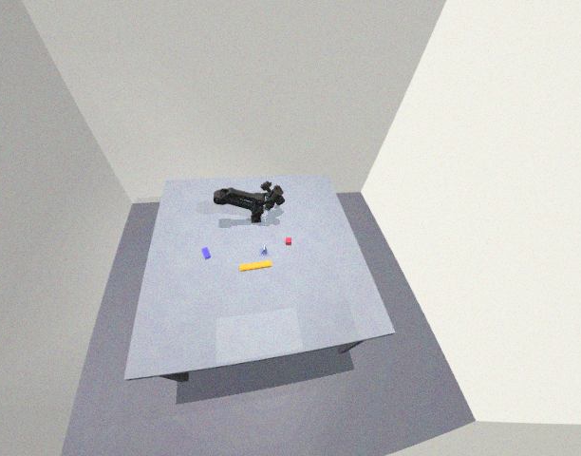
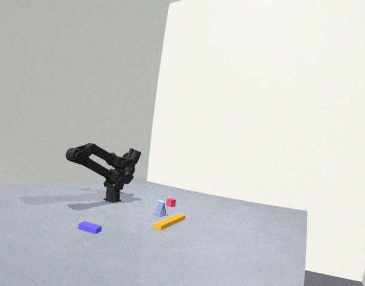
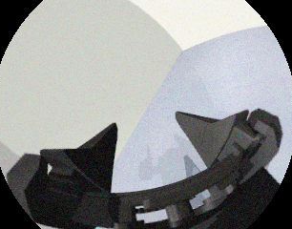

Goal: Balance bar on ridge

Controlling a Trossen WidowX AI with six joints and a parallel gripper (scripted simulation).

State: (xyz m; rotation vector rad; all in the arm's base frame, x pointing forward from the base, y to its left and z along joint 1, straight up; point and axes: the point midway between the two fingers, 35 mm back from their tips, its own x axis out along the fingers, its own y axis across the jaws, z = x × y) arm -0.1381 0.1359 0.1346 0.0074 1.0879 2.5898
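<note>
Now: the yellow bar 530 mm ahead of my gripper tip, 180 mm to the right of it and 120 mm below it. Also, from my gripper tip: purple block 420 mm ahead, 460 mm to the right, 120 mm below; small red cube 390 mm ahead, 40 mm to the left, 110 mm below.
</note>
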